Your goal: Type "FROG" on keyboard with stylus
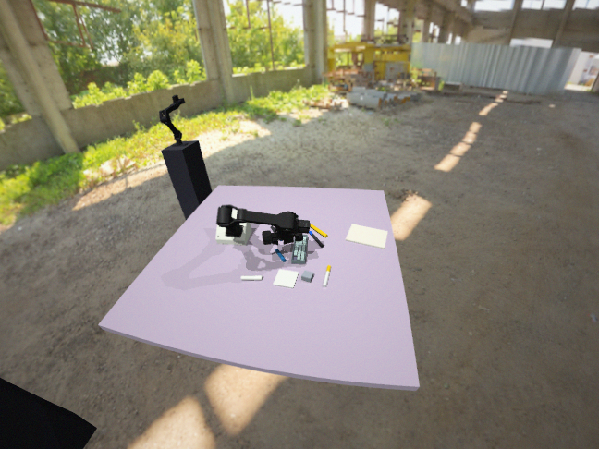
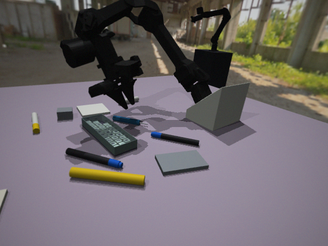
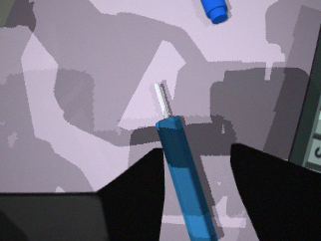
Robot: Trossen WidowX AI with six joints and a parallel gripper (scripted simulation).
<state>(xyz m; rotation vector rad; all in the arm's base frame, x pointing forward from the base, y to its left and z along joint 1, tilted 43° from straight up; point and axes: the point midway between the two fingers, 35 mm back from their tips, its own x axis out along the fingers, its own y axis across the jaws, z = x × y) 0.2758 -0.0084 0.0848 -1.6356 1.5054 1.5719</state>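
My gripper tip is 20 mm past the blue stylus and 60 mm above it. Round my gripper tip: small grey block: 170 mm ahead, 140 mm to the right, 50 mm below; flat grey slab: 30 mm behind, 240 mm to the left, 60 mm below; white pad: 70 mm ahead, 160 mm to the right, 60 mm below.
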